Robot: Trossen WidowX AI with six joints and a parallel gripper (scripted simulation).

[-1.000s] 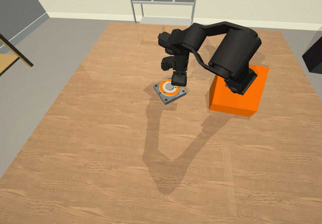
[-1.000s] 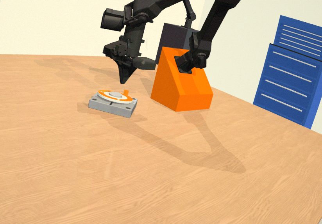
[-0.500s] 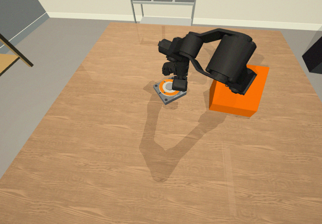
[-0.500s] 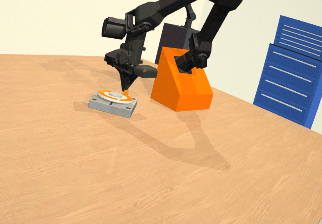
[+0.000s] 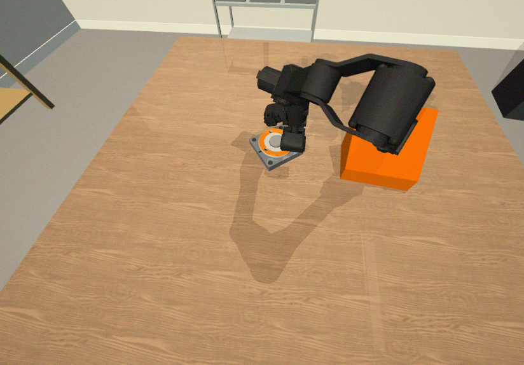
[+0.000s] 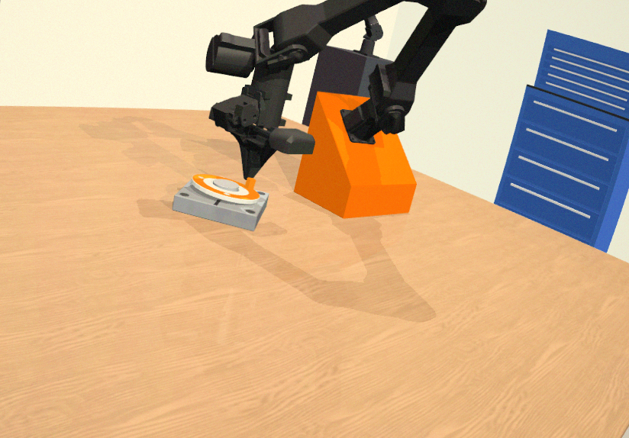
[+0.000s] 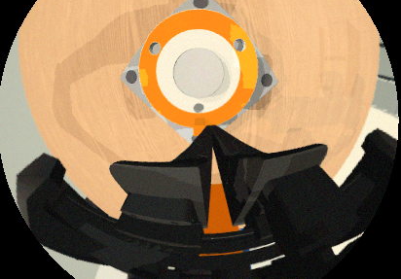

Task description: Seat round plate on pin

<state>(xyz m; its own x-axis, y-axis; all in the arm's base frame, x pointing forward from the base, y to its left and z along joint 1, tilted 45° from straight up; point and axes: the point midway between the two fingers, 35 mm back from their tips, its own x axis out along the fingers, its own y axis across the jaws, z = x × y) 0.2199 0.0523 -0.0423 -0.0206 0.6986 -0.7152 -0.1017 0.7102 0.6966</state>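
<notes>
My gripper tip is 5 cm short of the square grey base, 1 cm to the right of it and 2 cm above it.
</notes>
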